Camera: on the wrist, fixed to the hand. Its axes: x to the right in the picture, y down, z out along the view.
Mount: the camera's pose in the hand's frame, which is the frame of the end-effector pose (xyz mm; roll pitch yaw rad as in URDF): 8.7 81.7 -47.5 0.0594 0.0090 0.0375
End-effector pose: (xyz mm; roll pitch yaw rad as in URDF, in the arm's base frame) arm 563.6 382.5 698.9 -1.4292 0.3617 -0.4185
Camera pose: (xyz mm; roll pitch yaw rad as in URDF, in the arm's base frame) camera 528.3 359.4 613.9 -1.3714 0.4001 -0.4224
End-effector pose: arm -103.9 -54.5 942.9 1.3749 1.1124 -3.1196
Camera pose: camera -169.9 -118.5 966.5 1.4644 1.0771 -3.0856
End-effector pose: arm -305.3 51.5 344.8 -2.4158 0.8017 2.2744
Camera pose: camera -229.9 105.8 325.5 -2.3927 0.8192 2.2246
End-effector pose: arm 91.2 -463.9 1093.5 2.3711 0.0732 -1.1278
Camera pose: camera 74.7 -488.7 1183.6 2.4292 0.0406 -1.1485
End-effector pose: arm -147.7 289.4 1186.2 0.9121 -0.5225 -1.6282
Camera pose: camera -59.7 294.6 1221.3 0.9534 -0.5464 -1.5930
